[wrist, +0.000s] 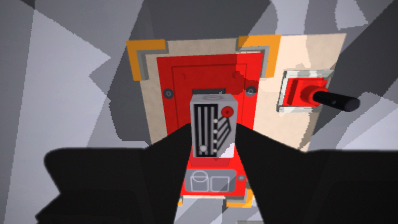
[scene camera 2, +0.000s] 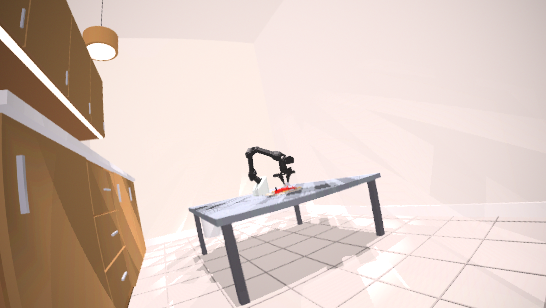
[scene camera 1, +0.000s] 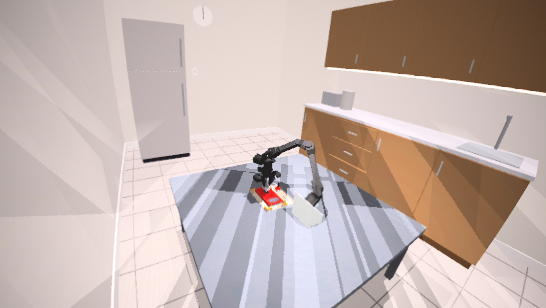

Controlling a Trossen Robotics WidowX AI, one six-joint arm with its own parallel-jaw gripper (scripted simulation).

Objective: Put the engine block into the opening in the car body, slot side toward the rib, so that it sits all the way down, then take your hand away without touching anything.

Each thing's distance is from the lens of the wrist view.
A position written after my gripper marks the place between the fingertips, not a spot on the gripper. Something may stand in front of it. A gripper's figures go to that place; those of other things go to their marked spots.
my gripper [wrist: 212, 128]: 0.11 m
engine block [wrist: 213, 116]: 0.09 m
car body [wrist: 181, 77]: 0.12 m
